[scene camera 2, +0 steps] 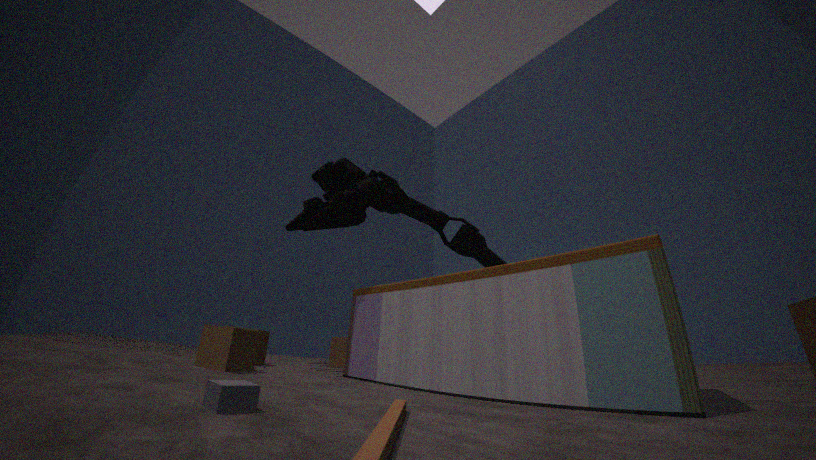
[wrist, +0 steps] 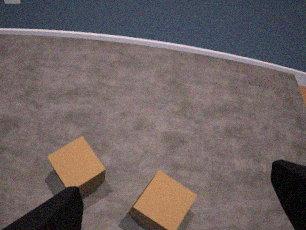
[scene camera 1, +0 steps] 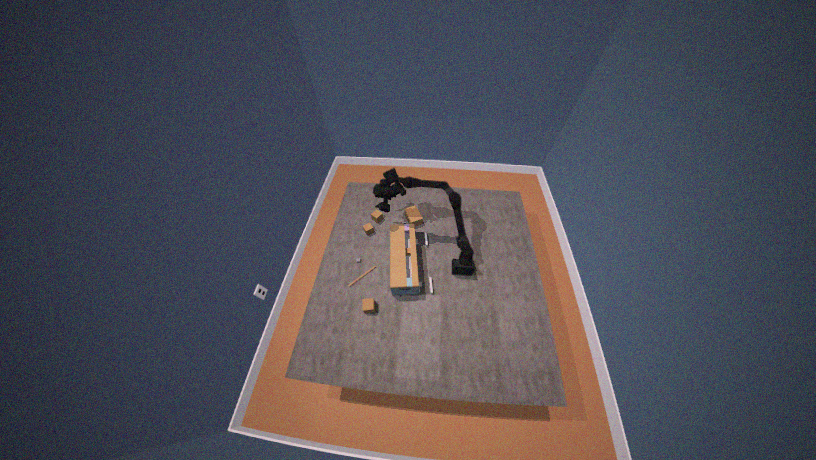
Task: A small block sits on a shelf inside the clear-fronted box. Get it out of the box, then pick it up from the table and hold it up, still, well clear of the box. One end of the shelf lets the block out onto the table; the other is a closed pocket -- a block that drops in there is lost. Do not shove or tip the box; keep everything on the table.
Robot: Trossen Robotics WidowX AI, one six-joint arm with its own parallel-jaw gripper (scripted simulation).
In view: the gripper (scene camera 2: 293, 228) and a long box (scene camera 2: 602, 327).
The long box is seen too in scene camera 1 (scene camera 1: 404, 279). The gripper also shows in the wrist view (wrist: 178, 186). The wrist view does not show the long box: it is out of frame.
